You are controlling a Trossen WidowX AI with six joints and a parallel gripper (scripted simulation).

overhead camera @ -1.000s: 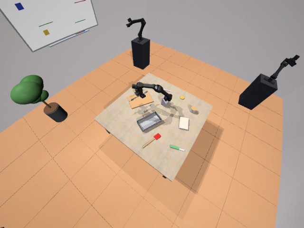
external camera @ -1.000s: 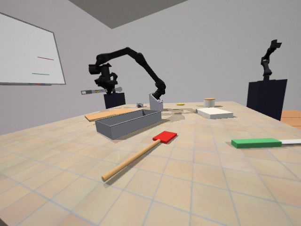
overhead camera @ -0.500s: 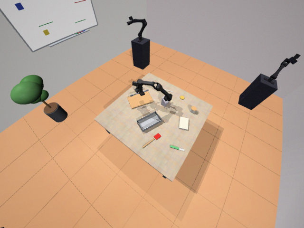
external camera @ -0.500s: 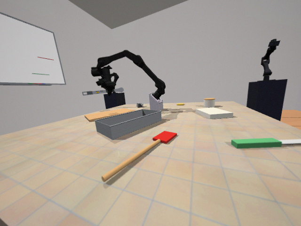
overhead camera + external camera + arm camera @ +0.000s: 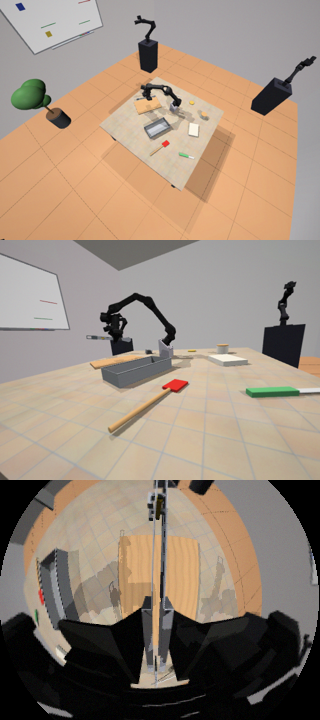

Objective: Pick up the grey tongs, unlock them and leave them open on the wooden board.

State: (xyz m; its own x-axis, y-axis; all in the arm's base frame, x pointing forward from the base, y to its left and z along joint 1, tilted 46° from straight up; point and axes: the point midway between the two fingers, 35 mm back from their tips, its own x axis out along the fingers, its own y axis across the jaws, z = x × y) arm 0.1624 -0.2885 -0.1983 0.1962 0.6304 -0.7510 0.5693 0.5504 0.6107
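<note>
My gripper tip is 2 cm past the wooden board, 1 cm to the left of it and 13 cm above it. Round my gripper tip: white block 1 cm behind, 74 cm to the left, 13 cm below; then grey roasting tin 24 cm ahead, 33 cm to the left, 11 cm below; then yellow disc 44 cm behind, 53 cm to the left, 13 cm below.
</note>
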